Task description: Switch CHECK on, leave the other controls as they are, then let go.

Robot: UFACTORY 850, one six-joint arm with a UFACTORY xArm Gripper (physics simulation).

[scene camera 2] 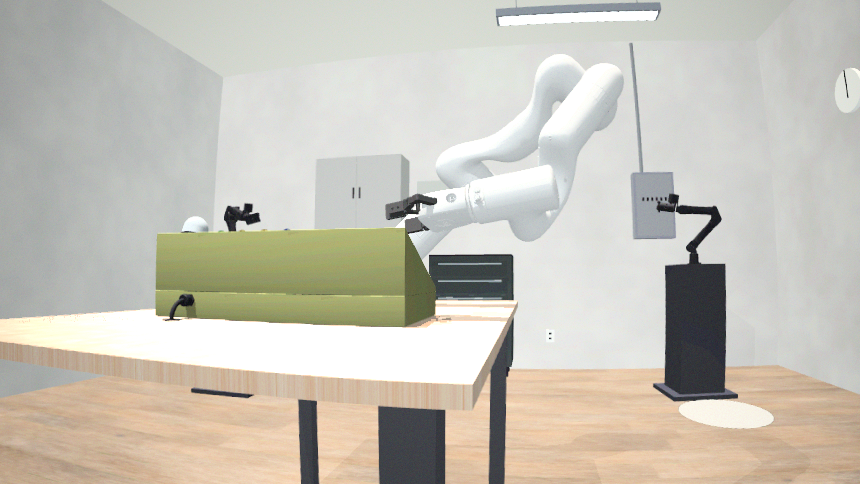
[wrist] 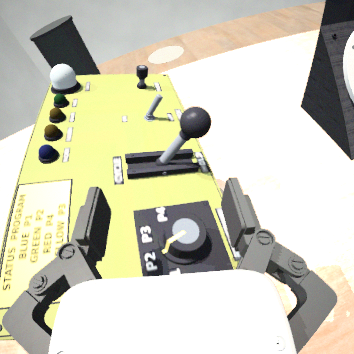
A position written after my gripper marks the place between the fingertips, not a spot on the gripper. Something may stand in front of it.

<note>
In view: my gripper (scene camera 2: 395,220) and a ball-ended lever (wrist: 194,121).
My gripper is seen too in the wrist view (wrist: 164,194).
</note>
